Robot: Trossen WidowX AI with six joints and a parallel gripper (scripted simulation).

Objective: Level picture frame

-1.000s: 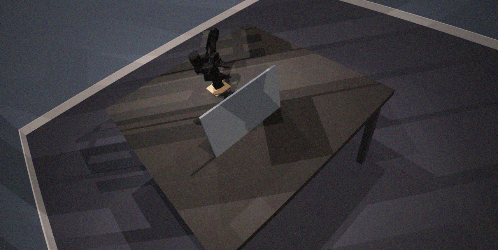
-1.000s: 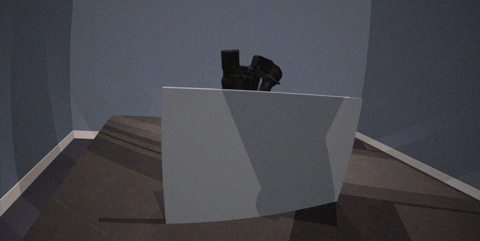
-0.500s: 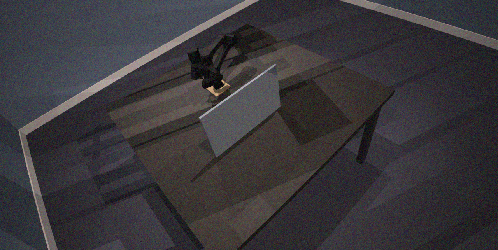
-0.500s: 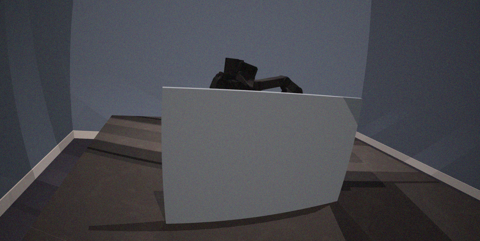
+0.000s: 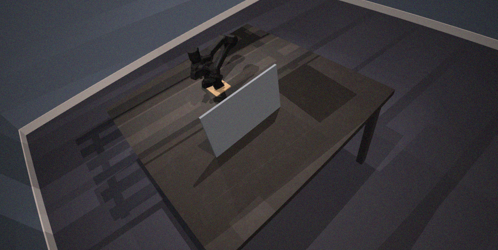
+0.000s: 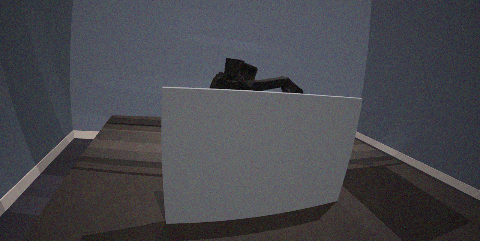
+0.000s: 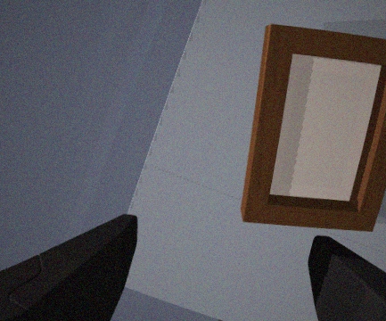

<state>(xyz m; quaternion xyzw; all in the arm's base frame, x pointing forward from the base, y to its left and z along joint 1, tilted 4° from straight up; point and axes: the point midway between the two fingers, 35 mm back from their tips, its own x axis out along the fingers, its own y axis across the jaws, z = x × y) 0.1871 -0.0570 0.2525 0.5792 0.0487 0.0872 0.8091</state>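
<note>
My gripper tip is 200 mm short of the wooden picture frame, 20 mm to the right of it and 90 mm above it. Round my gripper tip: grey wall panel: 210 mm ahead, 40 mm to the left, 100 mm below.
</note>
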